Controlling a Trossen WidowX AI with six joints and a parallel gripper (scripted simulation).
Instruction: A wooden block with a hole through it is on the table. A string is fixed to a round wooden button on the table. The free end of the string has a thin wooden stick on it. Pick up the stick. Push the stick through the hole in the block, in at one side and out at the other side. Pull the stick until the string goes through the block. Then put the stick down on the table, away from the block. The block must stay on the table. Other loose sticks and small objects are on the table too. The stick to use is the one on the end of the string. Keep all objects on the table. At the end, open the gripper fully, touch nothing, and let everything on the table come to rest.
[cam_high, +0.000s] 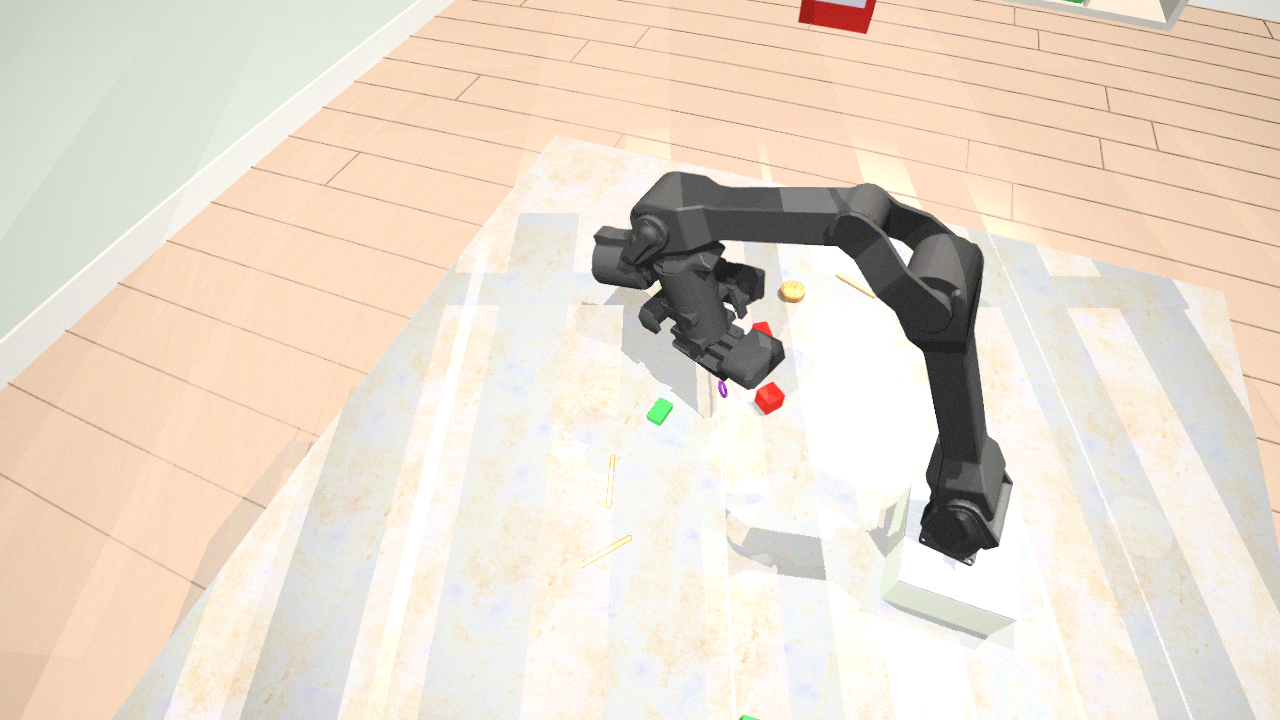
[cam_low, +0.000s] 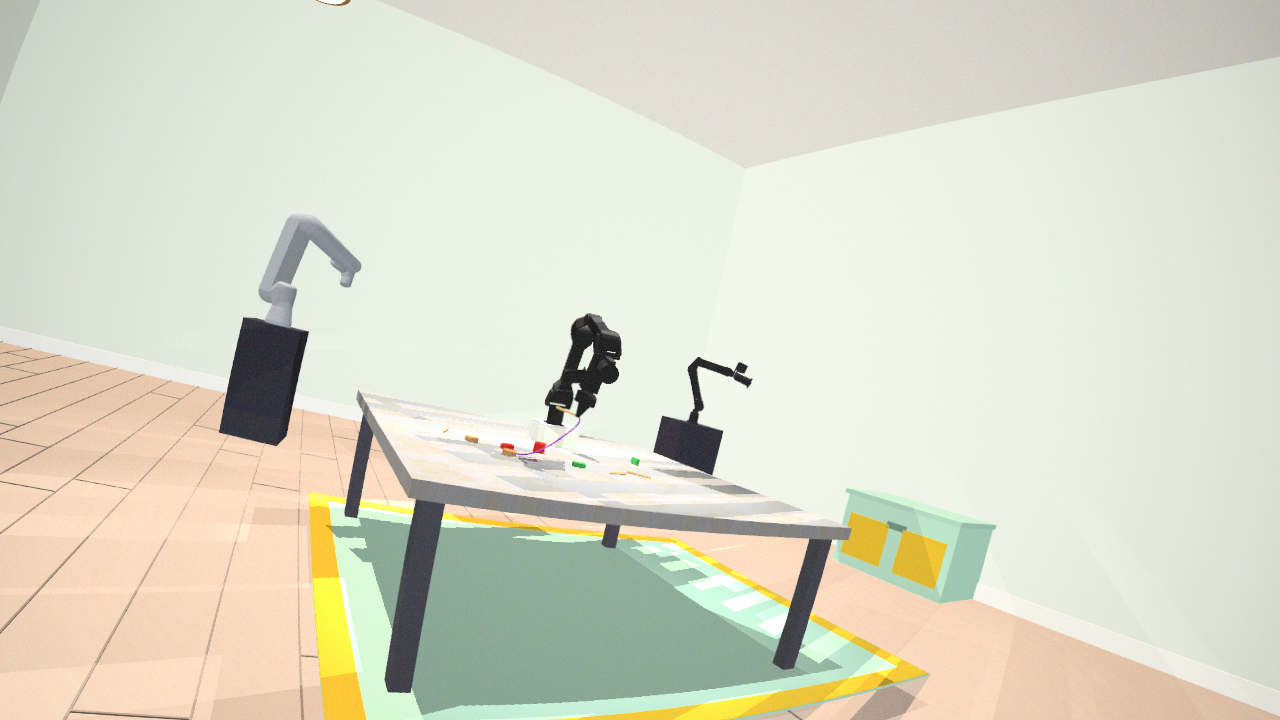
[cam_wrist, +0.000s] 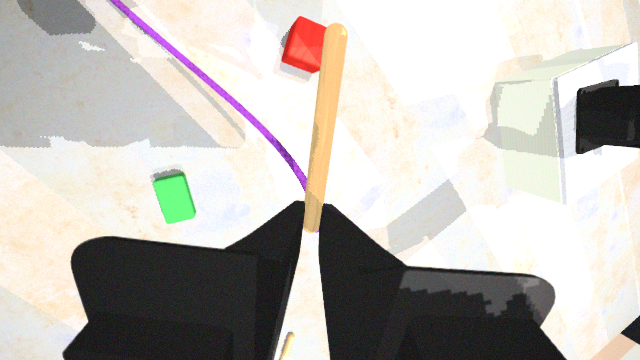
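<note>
Right now the green block is 130 mm below my gripper tip, 80 mm ahead of it and 10 mm to the left of it. The rest, counted from my gripper tip: flat red block: 190 mm to the right, 130 mm below, 10 mm ahead; then red wooden block: 120 mm below, 80 mm to the right, 50 mm behind; then thin wooden stick: 20 mm to the right.
</note>
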